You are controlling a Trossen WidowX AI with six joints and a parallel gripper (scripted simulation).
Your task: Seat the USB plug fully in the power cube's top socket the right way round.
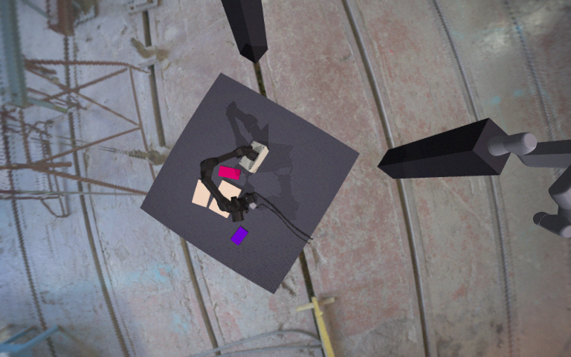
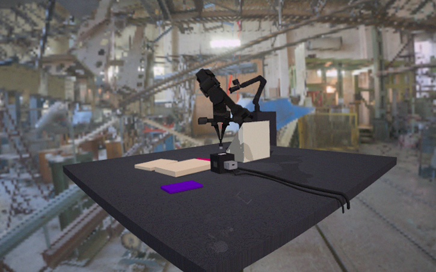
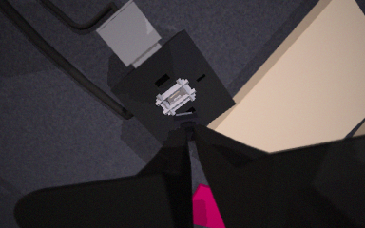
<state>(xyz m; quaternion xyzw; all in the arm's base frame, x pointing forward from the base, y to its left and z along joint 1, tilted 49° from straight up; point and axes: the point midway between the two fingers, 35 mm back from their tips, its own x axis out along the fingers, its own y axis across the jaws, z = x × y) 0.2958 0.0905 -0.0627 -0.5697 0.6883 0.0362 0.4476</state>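
Now: the black USB plug 2 cm below my gripper tip. Round my gripper tip: USB socket: 7 cm below, 1 cm to the left; then purple card: 27 cm ahead, 13 cm below, 11 cm to the left; then magenta card: 23 cm to the right, 13 cm below, 8 cm behind.
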